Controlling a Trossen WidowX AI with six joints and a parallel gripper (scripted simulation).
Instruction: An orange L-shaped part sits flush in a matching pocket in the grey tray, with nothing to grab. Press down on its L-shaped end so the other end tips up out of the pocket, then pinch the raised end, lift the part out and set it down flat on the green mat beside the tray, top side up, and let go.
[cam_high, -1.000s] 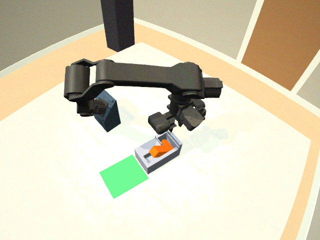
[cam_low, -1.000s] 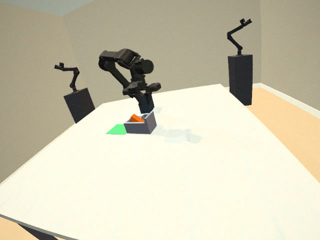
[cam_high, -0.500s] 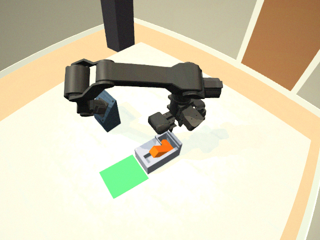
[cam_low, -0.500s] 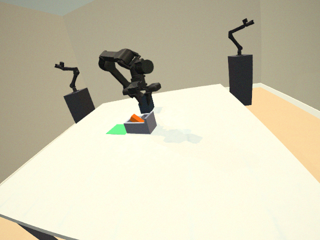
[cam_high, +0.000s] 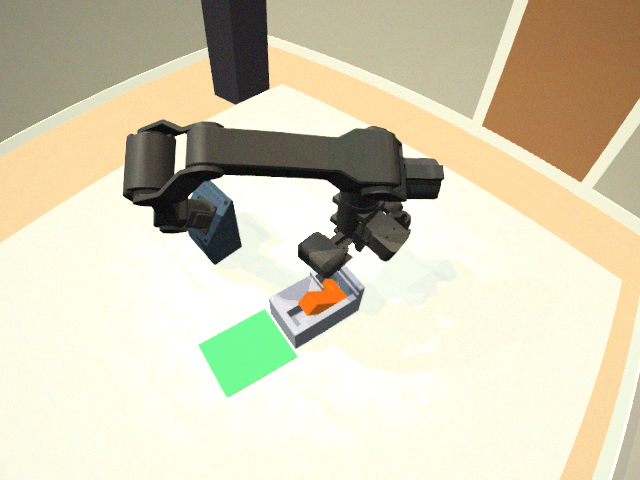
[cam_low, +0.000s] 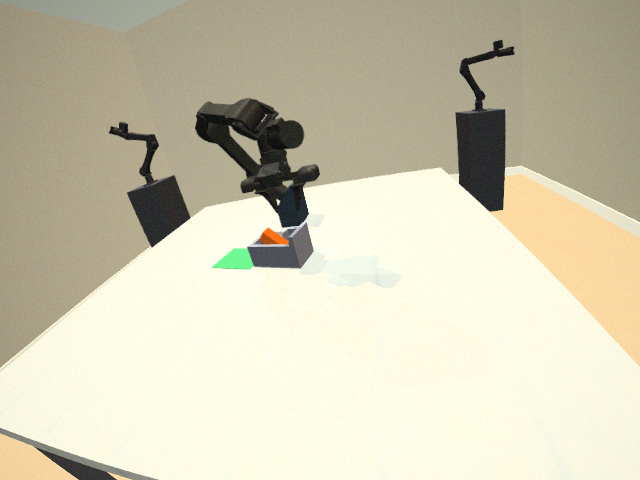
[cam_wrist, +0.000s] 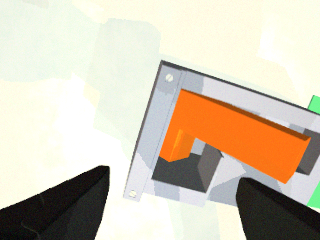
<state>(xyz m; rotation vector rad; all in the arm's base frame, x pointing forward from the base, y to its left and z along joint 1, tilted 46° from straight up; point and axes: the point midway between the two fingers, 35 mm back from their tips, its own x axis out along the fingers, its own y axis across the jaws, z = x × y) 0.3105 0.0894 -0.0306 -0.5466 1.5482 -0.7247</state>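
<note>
My gripper tip is now 20 mm past the orange L-shaped part, 30 mm to the left of it and 100 mm above it. Round my gripper tip: green mat (60 mm behind, 200 mm to the right, 160 mm below).
</note>
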